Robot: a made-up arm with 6 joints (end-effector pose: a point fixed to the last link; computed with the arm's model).
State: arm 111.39 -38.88 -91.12 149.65 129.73 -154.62
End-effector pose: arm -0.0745 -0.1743 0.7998 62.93 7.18 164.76
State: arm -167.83 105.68 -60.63 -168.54 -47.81 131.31
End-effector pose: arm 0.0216 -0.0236 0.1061 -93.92 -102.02 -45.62
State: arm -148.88 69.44 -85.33 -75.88 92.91 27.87
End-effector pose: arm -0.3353 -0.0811 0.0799 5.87 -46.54 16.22
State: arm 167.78 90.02 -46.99 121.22 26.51 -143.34
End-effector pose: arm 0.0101 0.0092 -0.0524 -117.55 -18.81 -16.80
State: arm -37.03 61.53 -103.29 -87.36 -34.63 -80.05
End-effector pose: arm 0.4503 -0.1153 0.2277 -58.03 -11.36 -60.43
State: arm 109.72 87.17 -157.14 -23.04 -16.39 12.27
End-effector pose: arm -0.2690 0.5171 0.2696 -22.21 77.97 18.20
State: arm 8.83 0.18 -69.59 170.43 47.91 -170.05
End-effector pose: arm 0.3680 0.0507 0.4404 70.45 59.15 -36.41
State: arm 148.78 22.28 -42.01 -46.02 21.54 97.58
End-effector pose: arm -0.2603 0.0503 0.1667 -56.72 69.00 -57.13
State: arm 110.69 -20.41 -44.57 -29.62 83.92 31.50
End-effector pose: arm -0.0333 0.1246 0.3328 -45.09 43.37 -86.70
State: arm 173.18 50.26 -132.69 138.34 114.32 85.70
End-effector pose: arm -0.4636 -0.0692 0.5571 110.32 57.01 91.20
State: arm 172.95 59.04 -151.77 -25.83 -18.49 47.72
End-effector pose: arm -0.5500 -0.0297 0.5163 -78.02 96.59 76.11
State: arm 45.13 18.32 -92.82 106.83 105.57 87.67
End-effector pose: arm 0.1098 0.3480 0.5505 53.16 -63.81 32.34
